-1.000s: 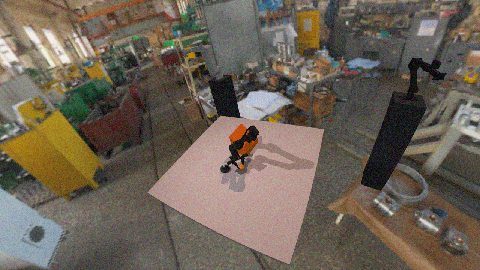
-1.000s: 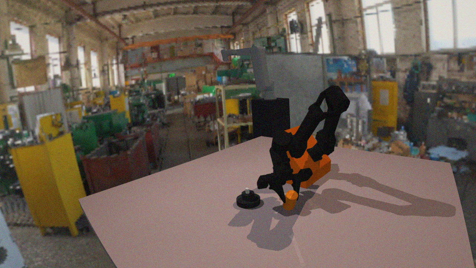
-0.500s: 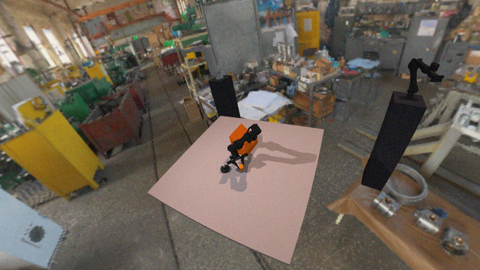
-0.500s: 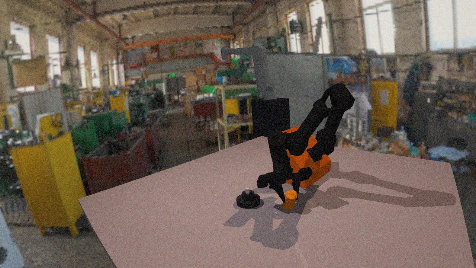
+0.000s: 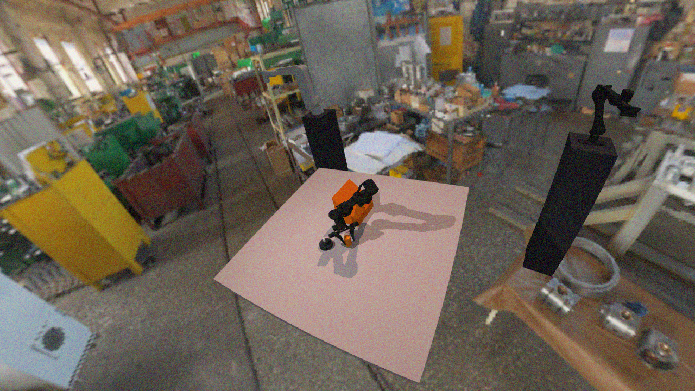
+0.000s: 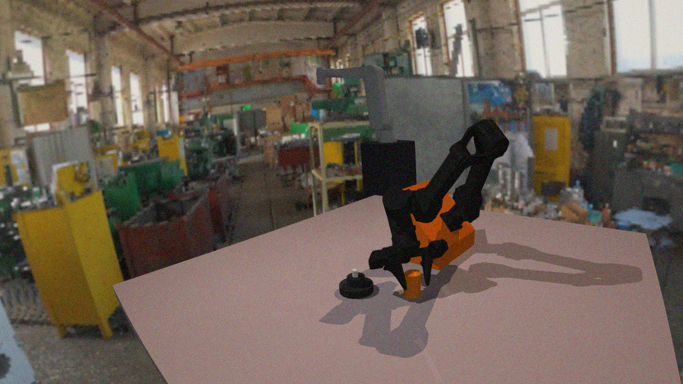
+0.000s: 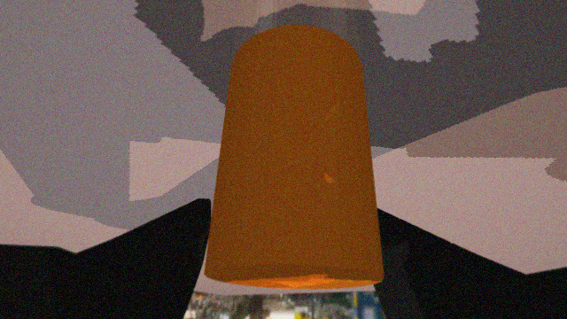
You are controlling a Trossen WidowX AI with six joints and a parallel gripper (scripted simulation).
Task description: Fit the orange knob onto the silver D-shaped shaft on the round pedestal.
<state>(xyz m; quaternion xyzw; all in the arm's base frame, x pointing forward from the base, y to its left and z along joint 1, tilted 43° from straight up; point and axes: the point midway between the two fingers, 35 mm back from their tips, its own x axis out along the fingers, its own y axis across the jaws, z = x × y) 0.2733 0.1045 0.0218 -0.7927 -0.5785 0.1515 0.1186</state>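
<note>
The orange knob is 10 mm behind my gripper tip, 30 mm to the right of it and 10 mm above it. Also, from my gripper tip: black round pedestal 60 mm ahead, 150 mm to the right.
</note>
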